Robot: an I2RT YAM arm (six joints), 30 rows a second.
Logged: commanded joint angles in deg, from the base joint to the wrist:
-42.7, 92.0, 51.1, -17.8, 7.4, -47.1
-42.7, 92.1, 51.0, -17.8, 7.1, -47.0
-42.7, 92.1, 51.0, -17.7, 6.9, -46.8
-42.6, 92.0, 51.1, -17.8, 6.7, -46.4
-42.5, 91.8, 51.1, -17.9, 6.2, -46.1
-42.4, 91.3, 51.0, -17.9, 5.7, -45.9
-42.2, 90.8, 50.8, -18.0, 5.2, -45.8
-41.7, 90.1, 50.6, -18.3, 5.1, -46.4
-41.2, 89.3, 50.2, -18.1, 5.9, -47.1
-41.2, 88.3, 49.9, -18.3, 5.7, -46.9
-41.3, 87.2, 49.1, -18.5, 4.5, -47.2
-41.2, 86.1, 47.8, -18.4, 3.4, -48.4
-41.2, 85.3, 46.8, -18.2, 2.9, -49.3
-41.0, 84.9, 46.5, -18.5, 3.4, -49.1
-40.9, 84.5, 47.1, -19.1, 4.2, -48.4
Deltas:
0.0, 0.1, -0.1, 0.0, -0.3, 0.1
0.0, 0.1, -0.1, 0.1, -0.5, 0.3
0.1, 0.0, 0.0, 0.0, -0.7, 0.7
0.2, -0.2, 0.0, -0.1, -1.2, 1.0
0.3, -0.7, -0.1, -0.1, -1.7, 1.2
0.5, -1.2, -0.3, -0.2, -2.2, 1.3
1.0, -1.9, -0.5, -0.5, -2.3, 0.7
1.5, -2.7, -0.9, -0.3, -1.5, 0.0
1.5, -3.7, -1.2, -0.5, -1.7, 0.2
1.4, -4.8, -2.0, -0.7, -2.9, -0.1
1.5, -5.9, -3.3, -0.6, -4.0, -1.3
1.5, -6.7, -4.3, -0.4, -4.5, -2.2
1.7, -7.1, -4.6, -0.7, -4.0, -2.0
1.8, -7.5, -4.0, -1.3, -3.2, -1.3

